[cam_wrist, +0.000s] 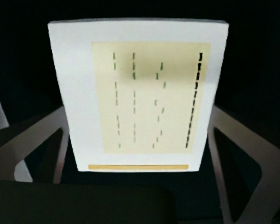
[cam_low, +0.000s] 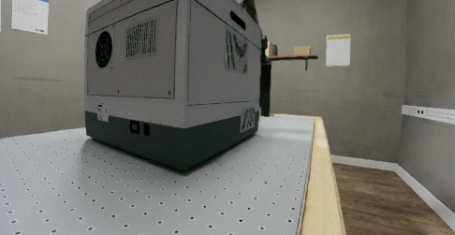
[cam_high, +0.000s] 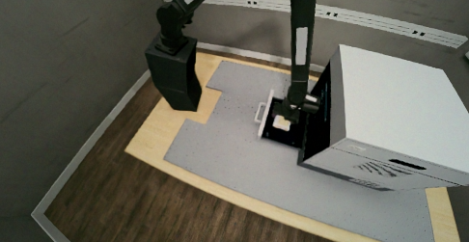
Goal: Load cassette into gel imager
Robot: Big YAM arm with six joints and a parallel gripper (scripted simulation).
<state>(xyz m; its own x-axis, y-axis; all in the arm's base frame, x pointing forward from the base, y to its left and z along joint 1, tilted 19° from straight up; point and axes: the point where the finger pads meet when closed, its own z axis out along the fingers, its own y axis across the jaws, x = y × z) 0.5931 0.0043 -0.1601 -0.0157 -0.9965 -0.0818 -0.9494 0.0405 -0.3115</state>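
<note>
The cassette FINISHED lies 1 cm to the right of my hand and 1 cm below it. Also, from my hand: drawer 2 cm ahead.
</note>
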